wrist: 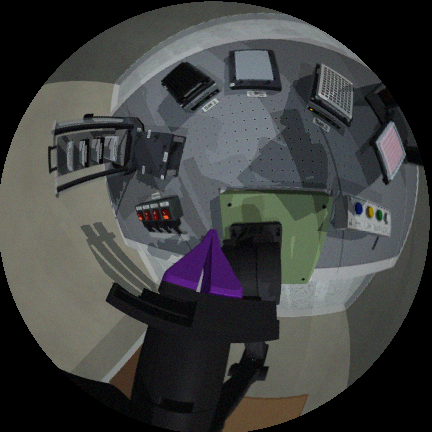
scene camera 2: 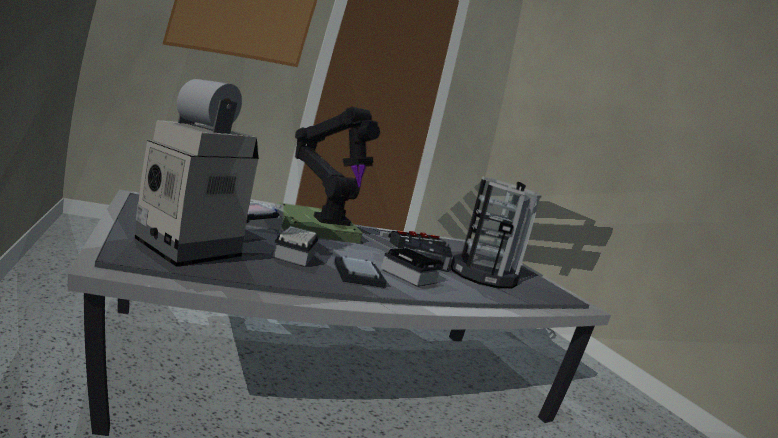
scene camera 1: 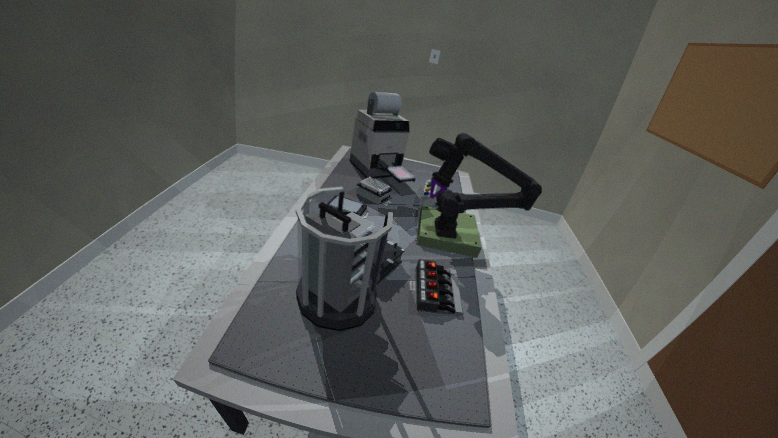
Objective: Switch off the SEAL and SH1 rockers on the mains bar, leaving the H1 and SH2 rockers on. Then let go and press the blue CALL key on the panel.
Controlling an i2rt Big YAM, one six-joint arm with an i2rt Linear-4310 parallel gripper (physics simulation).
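Pixels of known places: gripper, fingertip midpoint: (wrist: 211,232) (scene camera 2: 359,187) (scene camera 1: 431,197); arm's base at its link origin: (wrist: 256,238) (scene camera 2: 331,220) (scene camera 1: 445,229).
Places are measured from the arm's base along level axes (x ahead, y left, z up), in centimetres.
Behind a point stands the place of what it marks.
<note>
The mains bar (scene camera 1: 426,306) @[x 9.9, y 43.4, z -1.8 cm] (scene camera 2: 421,242) (wrist: 174,206) @[x 9.5, y 22.4, z -1.1 cm] carries a row of red rockers. In scene camera 1 and the wrist view the two end rockers glow brighter orange and the two middle ones look darker red. Their labels are too small to read. The panel (wrist: 354,221) @[x 5.0, y -23.8, z 3.7 cm] lies on the other side of the arm's base, with its blue key (wrist: 359,208) @[x 7.6, y -25.3, z 3.0 cm] beside yellow and green ones; in scene camera 1 the fingers partly hide it. My gripper (scene camera 1: 437,189) @[x 10.4, y 2.8, z 15.3 cm] (scene camera 2: 358,183) @[x 10.4, y 2.8, z 15.3 cm] (wrist: 211,232) @[x 10.4, y 2.8, z 15.3 cm] is shut and empty, its purple fingers high above the table near the base, away from both bar and panel.
The green base plate (scene camera 1: 471,231) @[x -12.5, y -1.6, z 0.3 cm] (scene camera 2: 293,218) @[x 2.6, y -15.9, z -0.3 cm] (wrist: 300,210) @[x 6.5, y -10.6, z -0.4 cm] lies between bar and panel. A tall carousel (scene camera 1: 337,272) @[x 37.5, y 55.4, z 18.9 cm] (scene camera 2: 489,272) @[x 47.8, y 37.2, z 0.5 cm] (wrist: 95,123) @[x 41.6, y 32.4, z 14.6 cm] stands near the bar. A printer-like machine (scene camera 1: 375,138) @[x 37.5, y -42.7, z 19.8 cm] (scene camera 2: 209,190) @[x 47.4, y -55.6, z 15.0 cm] stands at the other end. Several low devices line the table's far side in the wrist view.
</note>
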